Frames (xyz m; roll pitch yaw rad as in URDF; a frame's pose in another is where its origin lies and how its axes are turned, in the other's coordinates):
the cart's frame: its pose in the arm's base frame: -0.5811 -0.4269 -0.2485 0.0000 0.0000 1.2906
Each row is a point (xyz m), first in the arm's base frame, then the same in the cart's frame.
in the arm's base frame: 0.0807 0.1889 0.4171
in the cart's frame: 0.7748 -0.4657 0.6656
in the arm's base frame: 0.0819 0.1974 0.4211
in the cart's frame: 0.7833 -0.4645 0.6696
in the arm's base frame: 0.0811 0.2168 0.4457
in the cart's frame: 0.8017 -0.4584 0.6942
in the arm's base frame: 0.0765 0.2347 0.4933
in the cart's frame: 0.8177 -0.4490 0.7418
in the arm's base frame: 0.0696 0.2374 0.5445
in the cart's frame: 0.8183 -0.4416 0.7930
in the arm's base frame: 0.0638 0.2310 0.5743
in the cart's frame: 0.8106 -0.4378 0.8228
